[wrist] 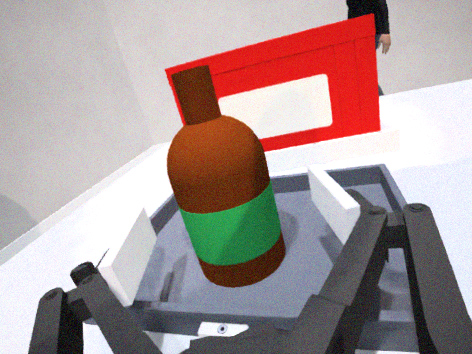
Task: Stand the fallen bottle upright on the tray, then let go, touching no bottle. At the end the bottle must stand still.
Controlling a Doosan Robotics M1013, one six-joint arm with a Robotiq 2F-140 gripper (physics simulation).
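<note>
A brown bottle with a green label stands on its base on the grey tray, in the middle of the wrist view. It leans a little to the left in the picture, much as the left edge of the red box behind it does. My gripper is open, with one white finger pad on each side of the bottle. A gap shows between the bottle and each pad. The bottle's base shows above the tray floor; its far side is hidden.
A red box with a white panel stands behind the tray. A person in dark clothes is at the far back right. The tray has raised walls. A small white plate with a round mark lies at the tray's near edge.
</note>
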